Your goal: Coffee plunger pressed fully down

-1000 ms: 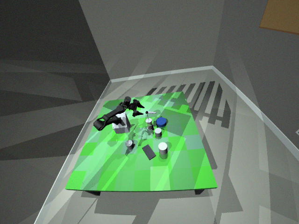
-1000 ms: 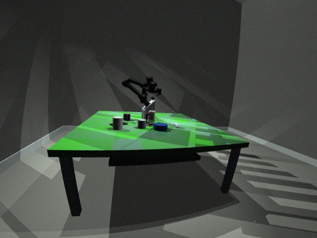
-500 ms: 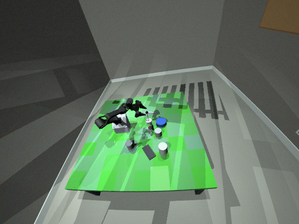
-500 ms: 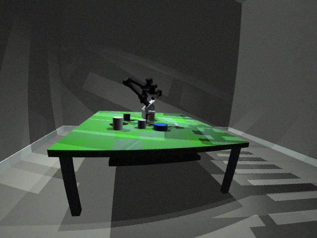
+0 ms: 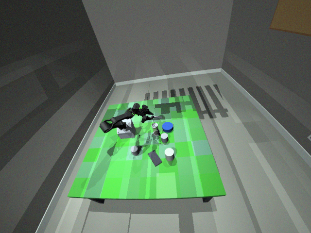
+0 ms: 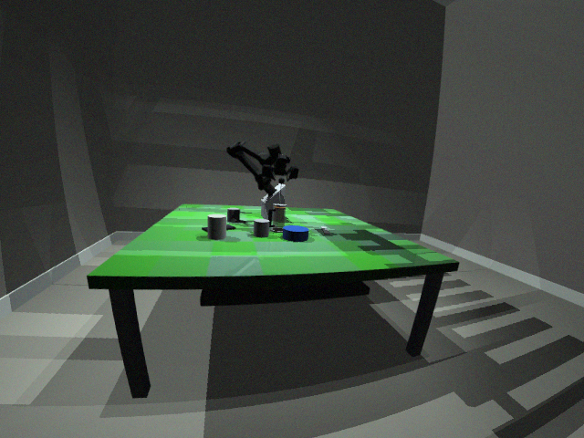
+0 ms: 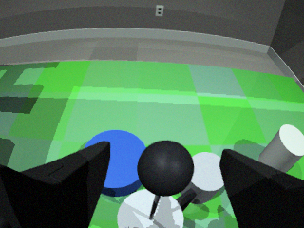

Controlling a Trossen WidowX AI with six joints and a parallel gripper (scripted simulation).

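My gripper tip is now 1 cm to the left of the coffee press and 13 cm above it. Round my gripper tip: dark flat slab (3 cm behind, 29 cm to the right, 25 cm below).
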